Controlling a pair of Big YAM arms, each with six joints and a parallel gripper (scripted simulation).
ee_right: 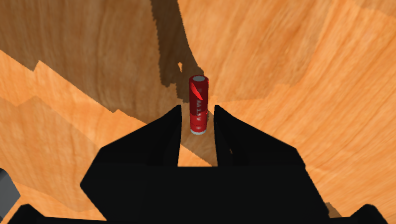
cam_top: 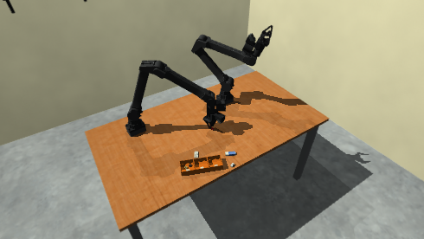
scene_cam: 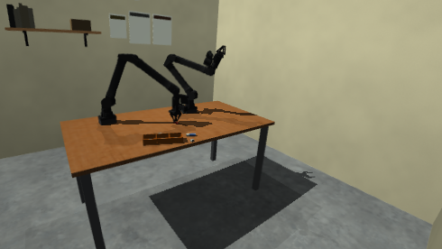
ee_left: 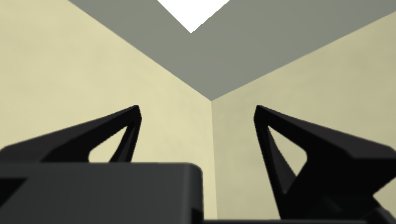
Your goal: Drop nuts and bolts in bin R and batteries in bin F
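The red battery is 1 cm below my right hand. From my right hand the other things lie so: blue battery (27 cm ahead, 2 cm below, 1 cm to the right); orange bin unit (28 cm ahead, 21 cm to the right); white domino (20 cm to the right, 18 cm ahead, 2 cm below).
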